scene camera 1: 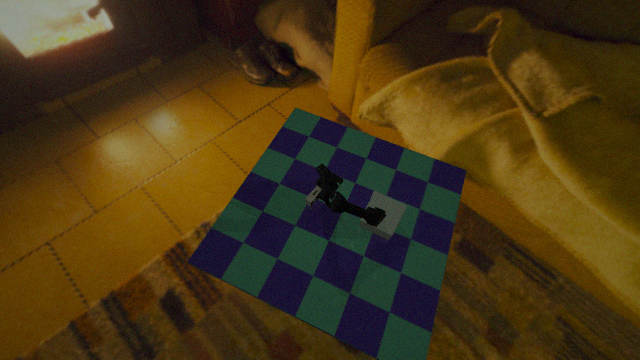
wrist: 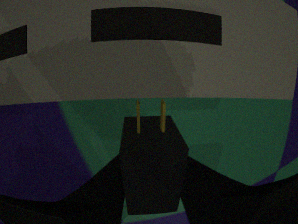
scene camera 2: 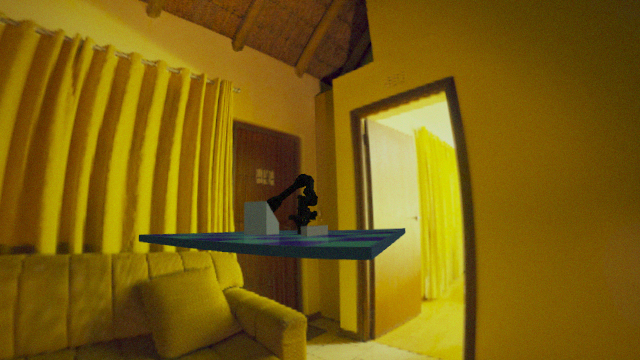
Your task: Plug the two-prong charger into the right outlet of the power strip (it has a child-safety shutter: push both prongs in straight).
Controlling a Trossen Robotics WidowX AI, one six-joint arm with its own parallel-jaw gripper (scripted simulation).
Scene:
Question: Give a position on a black two-prong charger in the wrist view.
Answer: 153,155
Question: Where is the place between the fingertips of my gripper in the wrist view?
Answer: At 149,158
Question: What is my gripper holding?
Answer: A black two-prong charger.

